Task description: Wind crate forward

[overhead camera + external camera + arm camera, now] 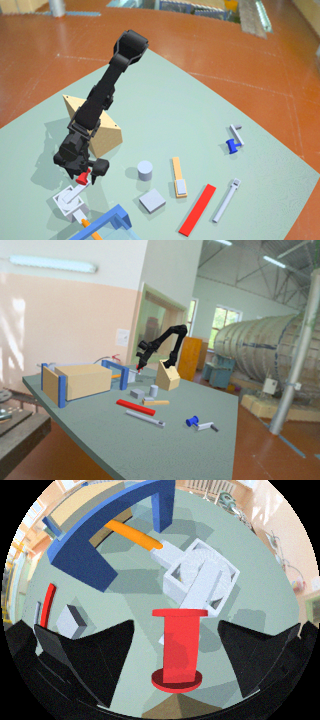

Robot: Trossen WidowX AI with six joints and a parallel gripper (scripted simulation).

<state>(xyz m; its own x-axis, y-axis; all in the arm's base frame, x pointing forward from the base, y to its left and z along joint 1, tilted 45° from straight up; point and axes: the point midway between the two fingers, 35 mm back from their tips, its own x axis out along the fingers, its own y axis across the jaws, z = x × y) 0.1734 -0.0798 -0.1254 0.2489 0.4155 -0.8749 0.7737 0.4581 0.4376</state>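
Right now the red knob is 1 cm to the left of my gripper tip and 1 cm behind it. From my gripper tip the other things lie so: pale grey winch (10 cm to the right, 10 cm below, 1 cm behind); winch handle (3 cm below, 2 cm to the right); blue frame (17 cm ahead, 8 cm to the right, 3 cm below).
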